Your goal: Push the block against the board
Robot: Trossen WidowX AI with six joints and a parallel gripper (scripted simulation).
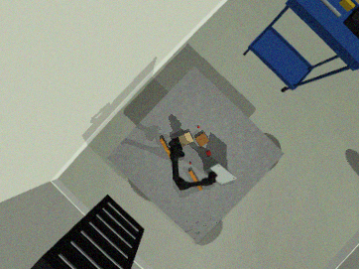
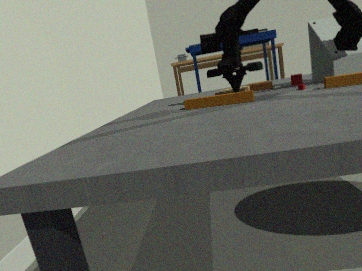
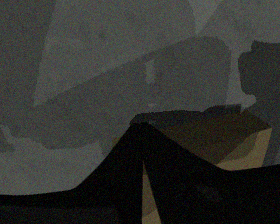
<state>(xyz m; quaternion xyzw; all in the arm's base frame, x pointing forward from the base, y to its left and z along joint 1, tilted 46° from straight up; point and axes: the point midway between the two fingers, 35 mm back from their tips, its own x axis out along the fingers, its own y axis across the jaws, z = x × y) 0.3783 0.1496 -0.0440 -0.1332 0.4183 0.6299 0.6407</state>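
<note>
Now: the square tan block 110 mm behind my gripper tip and 220 mm to the right of it. Also, from my gripper tip: small red cube 250 mm behind, 170 mm to the right, 10 mm above.
</note>
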